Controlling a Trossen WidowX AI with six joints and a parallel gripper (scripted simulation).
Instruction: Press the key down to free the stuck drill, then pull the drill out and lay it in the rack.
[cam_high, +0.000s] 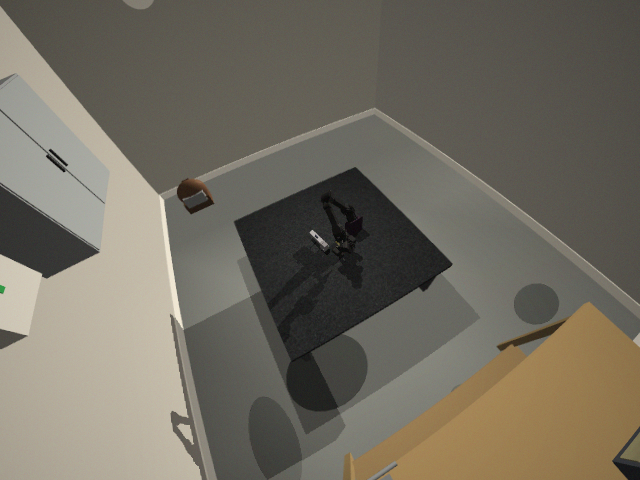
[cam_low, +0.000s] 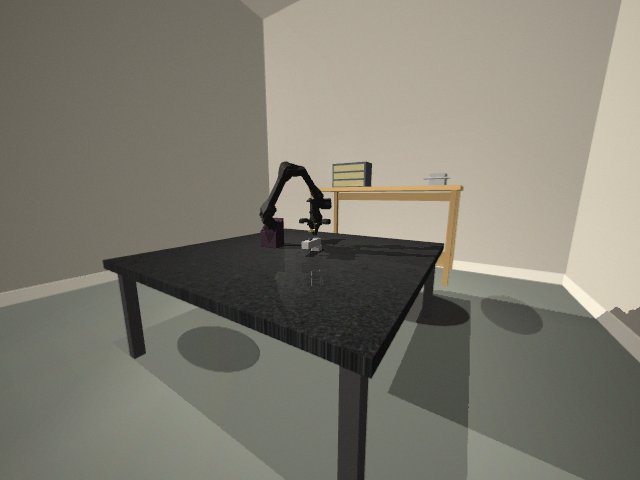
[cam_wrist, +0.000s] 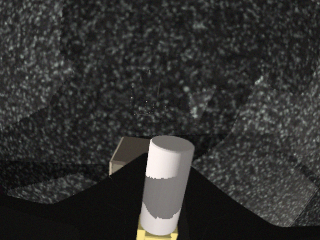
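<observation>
The drill lies 1 cm ahead of my gripper tip, 4 cm to the right of it and 4 cm above it.
</observation>
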